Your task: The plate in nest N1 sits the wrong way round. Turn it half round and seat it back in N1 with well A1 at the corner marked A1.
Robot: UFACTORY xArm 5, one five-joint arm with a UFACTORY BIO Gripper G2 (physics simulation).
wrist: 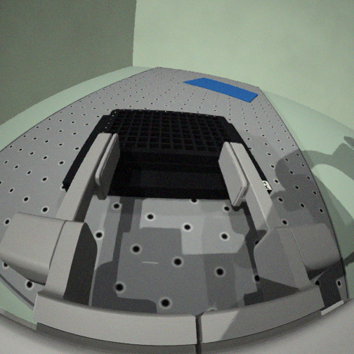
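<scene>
The black plate (172,132), a grid of square wells, sits in the black nest (167,192) in the wrist view. Small pale marks run along the plate's far and left edges, too small to read. The label A1 (266,186) is at the nest's near right corner. My gripper (170,167) is shut to its narrow stance, with a gap between its fingers and nothing held. The fingers stand in front of the plate in this view, their gap narrower than the plate, and hide parts of its sides and of the nest's sides.
The nest stands on a grey deck (205,295) with rows of round holes. A flat blue rectangle (222,90) lies on the deck at the far right. Pale green walls rise behind. Shadows of the arm and gripper fall on the deck and to the right.
</scene>
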